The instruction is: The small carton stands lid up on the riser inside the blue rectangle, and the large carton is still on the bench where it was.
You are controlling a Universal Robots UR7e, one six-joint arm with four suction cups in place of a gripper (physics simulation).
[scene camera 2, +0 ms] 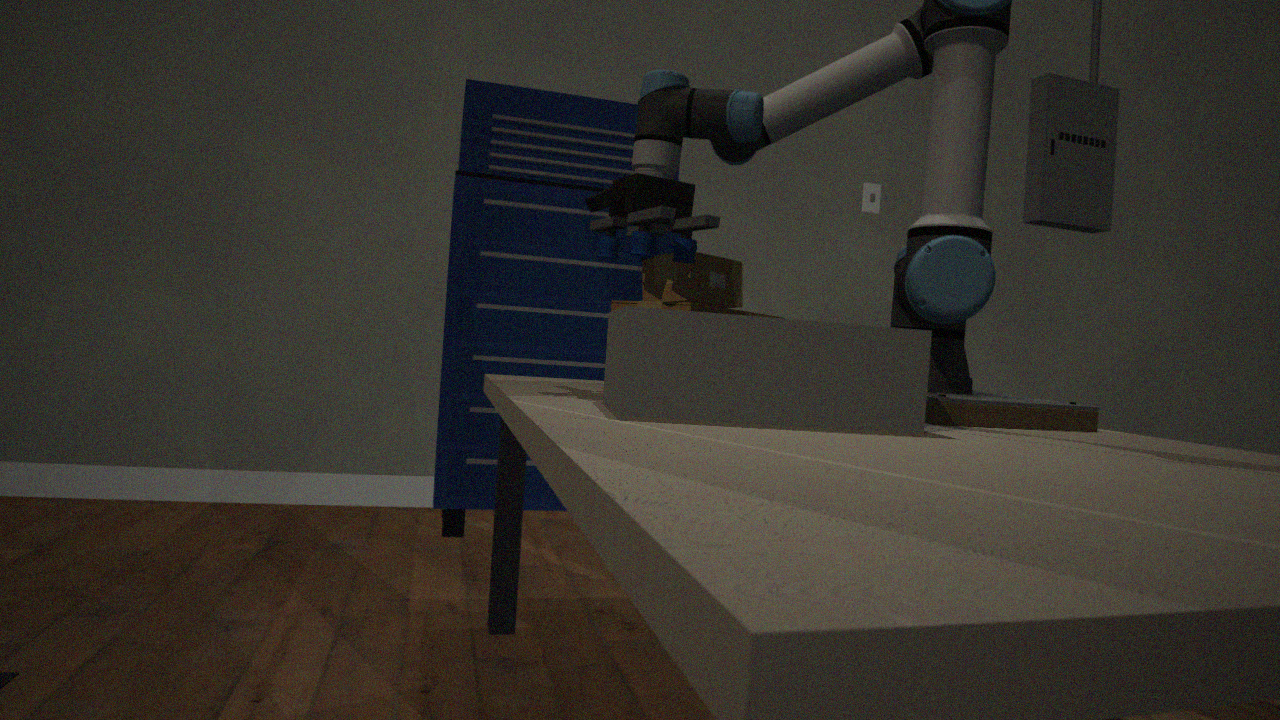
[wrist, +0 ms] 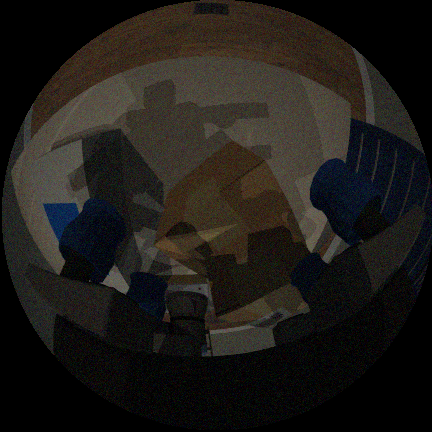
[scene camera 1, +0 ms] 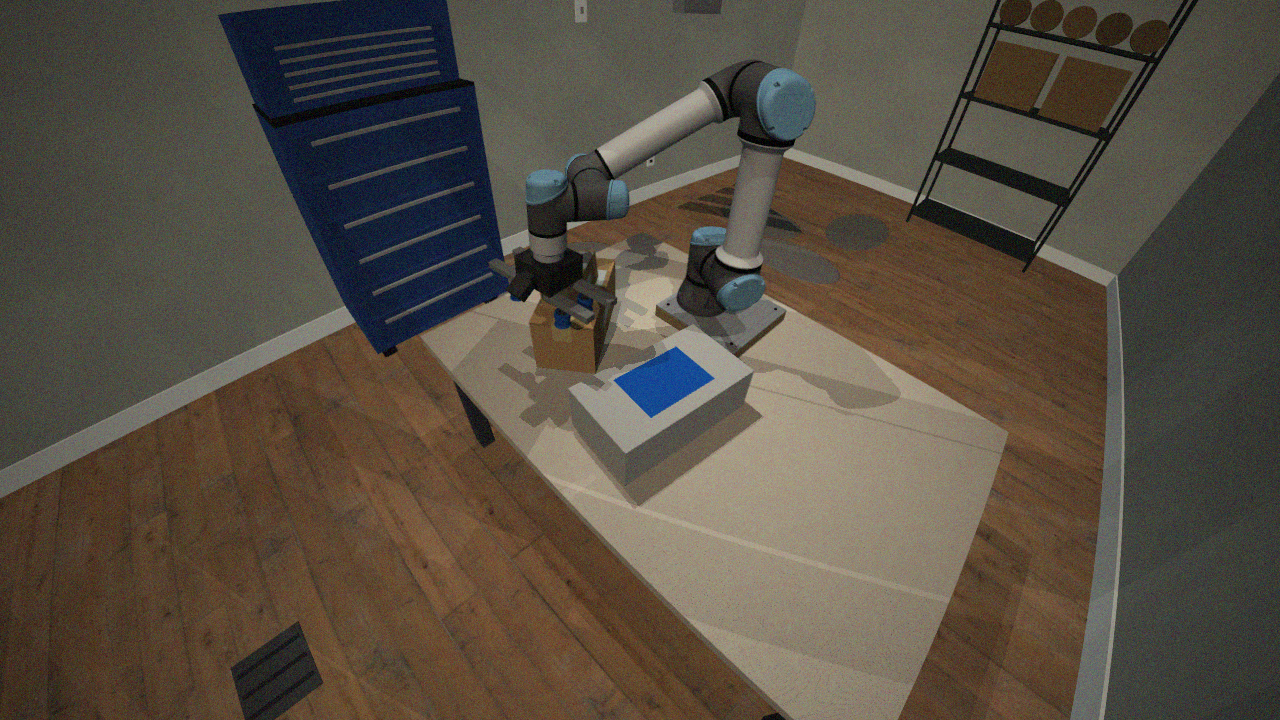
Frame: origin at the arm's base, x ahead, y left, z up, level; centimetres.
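Seen in the pictures: end effector, tool point: (scene camera 2: 644, 259) (wrist: 222, 249); arm's base, origin of the base link: (wrist: 186, 299) (scene camera 1: 702, 301).
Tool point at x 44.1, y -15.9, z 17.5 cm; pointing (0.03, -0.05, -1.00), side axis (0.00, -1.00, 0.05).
Pixels of each thing's top centre, then the offset from my tool point to it. Level surfaces: height alone.
- small carton, middle of its top: (wrist: 282, 312) (scene camera 2: 695, 256) (scene camera 1: 568, 263) dx -11.9, dy -5.7, dz +2.2 cm
- large carton, middle of its top: (wrist: 265, 269) (scene camera 2: 703, 309) (scene camera 1: 576, 287) dx -14.5, dy -6.3, dz -6.5 cm
- bench, its level: dz -21.4 cm
- grey riser, middle of its top: (scene camera 2: 758, 320) (scene camera 1: 664, 379) (wrist: 72, 242) dx -4.1, dy +28.6, dz -9.4 cm
- blue rectangle, middle of its top: (scene camera 1: 664, 379) (wrist: 72, 242) dx -4.1, dy +28.6, dz -9.4 cm
The small carton (scene camera 2: 716, 279) sits on top of the large carton (scene camera 1: 565, 349); the arm's head hides much of it in scene camera 1. In the wrist view, brown cardboard (wrist: 200, 205) lies beneath the cups, and shadows blur the boundary between the cartons. My gripper (scene camera 1: 548, 302) (scene camera 2: 644, 244) (wrist: 222, 250) has its blue cups down at the small carton's top and is shut on the small carton, which still rests on the large one. The large carton stands on the bench (scene camera 1: 805, 528). The grey riser (scene camera 1: 608, 416) (scene camera 2: 765, 371) bears the blue rectangle (scene camera 1: 664, 381) (wrist: 61, 217); no carton is on it.
The riser stands close beside the large carton. The arm's base plate (scene camera 1: 760, 326) is behind the riser. A blue tool cabinet (scene camera 1: 411, 214) (scene camera 2: 528, 295) stands beyond the bench's far end, close to the gripper side. A shelf rack (scene camera 1: 1002, 170) stands at the back right.
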